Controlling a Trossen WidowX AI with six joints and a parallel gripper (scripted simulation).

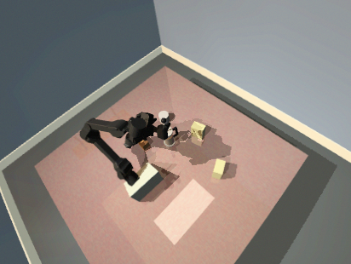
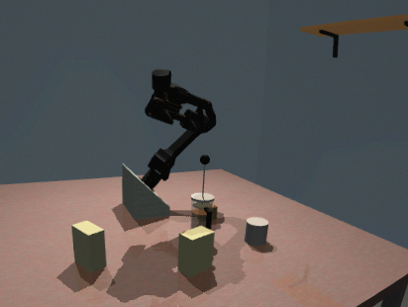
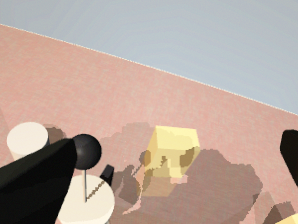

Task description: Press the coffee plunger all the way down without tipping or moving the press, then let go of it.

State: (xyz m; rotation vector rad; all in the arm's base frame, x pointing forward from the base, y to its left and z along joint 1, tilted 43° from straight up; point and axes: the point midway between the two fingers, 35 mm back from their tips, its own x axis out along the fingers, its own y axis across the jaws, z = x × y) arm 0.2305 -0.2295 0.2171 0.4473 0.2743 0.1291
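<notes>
The coffee press lies 6 cm ahead of my gripper tip, 5 cm to the left of it and 23 cm below it.
</notes>
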